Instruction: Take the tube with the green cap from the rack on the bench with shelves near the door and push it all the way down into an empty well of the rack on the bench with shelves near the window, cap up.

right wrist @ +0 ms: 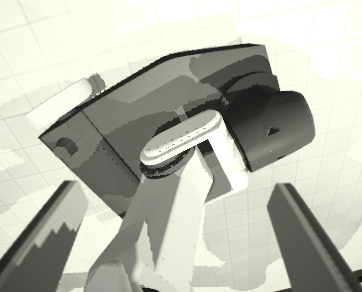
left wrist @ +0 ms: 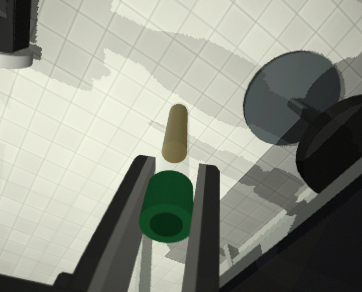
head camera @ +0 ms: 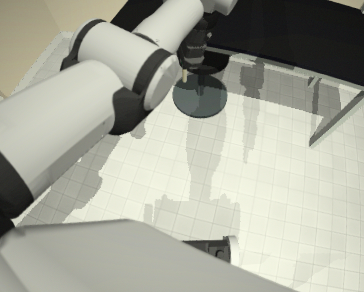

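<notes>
The tube with the green cap [left wrist: 167, 205] is between the fingers of my left gripper [left wrist: 176, 175], cap toward the camera and its tan lower part [left wrist: 175, 132] pointing down over the floor. In the head camera, the tube's tan end [head camera: 184, 75] shows below the dark left gripper, beside the bench edge; the cap is hidden there. My right gripper [right wrist: 176, 193] is open, with its fingers wide apart and no object between them. No rack shows in the current views.
A black bench top [head camera: 290, 42] [left wrist: 315, 240] lies at the upper right in the head camera. A stool's round grey base [head camera: 200, 102] [left wrist: 280, 100] and black seat [head camera: 215, 62] [left wrist: 332, 145] are close to the held tube. A bench leg frame [head camera: 335, 120] stands at the right.
</notes>
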